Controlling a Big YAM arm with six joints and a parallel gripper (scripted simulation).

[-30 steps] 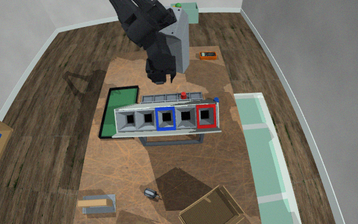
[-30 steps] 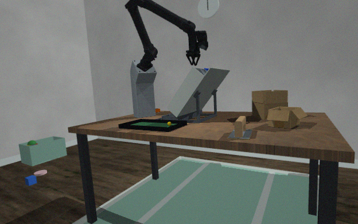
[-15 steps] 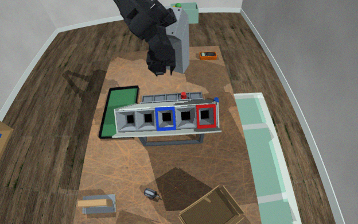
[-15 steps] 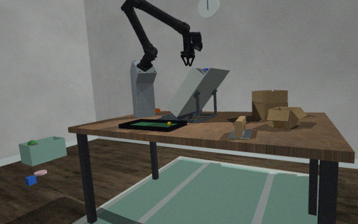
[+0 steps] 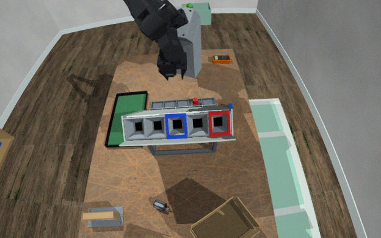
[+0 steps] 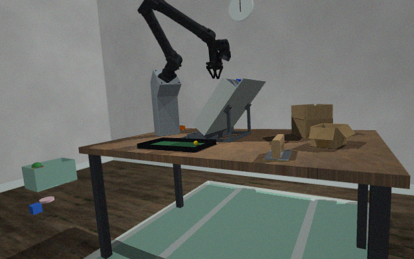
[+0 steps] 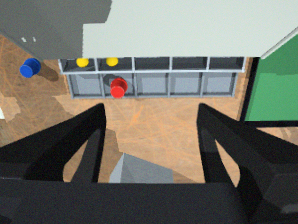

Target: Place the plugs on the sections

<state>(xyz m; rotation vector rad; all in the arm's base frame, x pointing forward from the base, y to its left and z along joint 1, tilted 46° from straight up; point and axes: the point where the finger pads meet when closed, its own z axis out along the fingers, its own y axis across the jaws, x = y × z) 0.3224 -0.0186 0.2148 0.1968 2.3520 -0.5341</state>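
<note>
My gripper is now 36 cm above the blue plug, 29 cm to the right of it and 1 cm past it. From my hand the other things lie so: cover (17 cm below, 3 cm ahead, 1 cm to the right); then green marble tray (37 cm below, 28 cm to the right, 19 cm behind); then red plug (35 cm below, 12 cm to the left, 12 cm behind).
</note>
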